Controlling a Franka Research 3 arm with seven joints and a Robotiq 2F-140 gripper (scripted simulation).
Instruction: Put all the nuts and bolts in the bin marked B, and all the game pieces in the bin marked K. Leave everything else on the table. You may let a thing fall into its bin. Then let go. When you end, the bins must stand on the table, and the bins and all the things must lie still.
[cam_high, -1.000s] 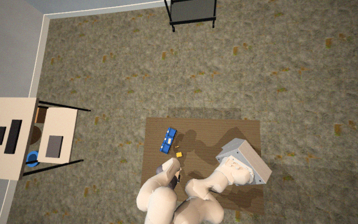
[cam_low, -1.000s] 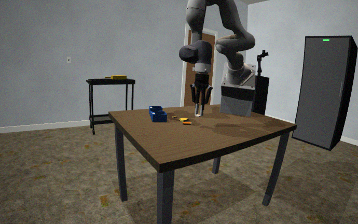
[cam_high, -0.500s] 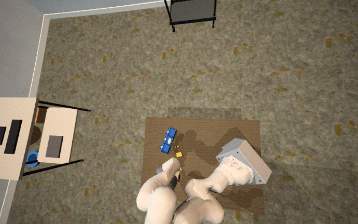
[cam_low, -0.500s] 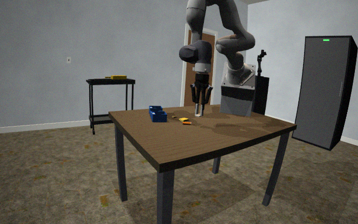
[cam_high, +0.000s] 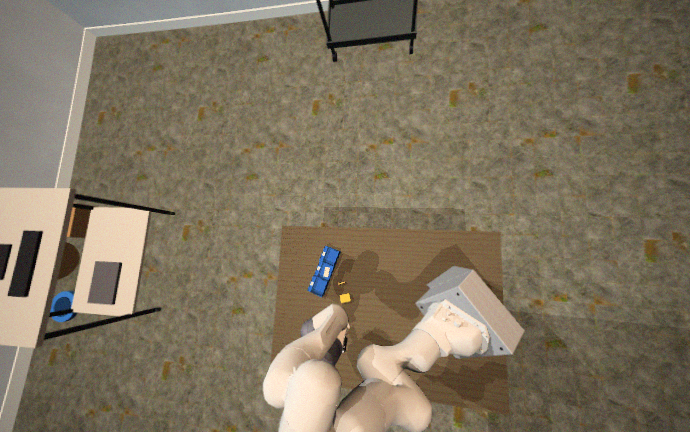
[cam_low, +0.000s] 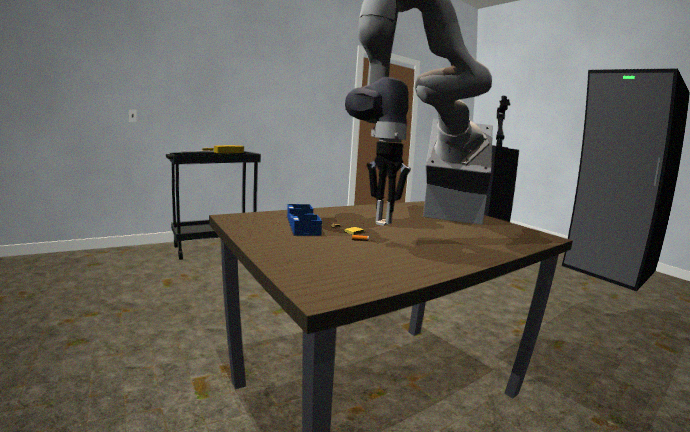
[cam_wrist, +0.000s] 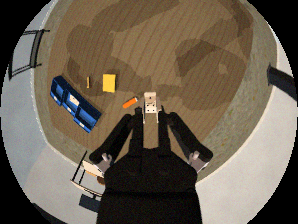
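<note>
My hand is 3 cm above the pale beige piece. Round my hand: yellow block: 6 cm ahead, 12 cm to the right, 9 cm below; orange piece: 6 cm ahead, 3 cm to the right, 9 cm below; thin tan bolt: 11 cm ahead, 17 cm to the right, 9 cm below.
</note>
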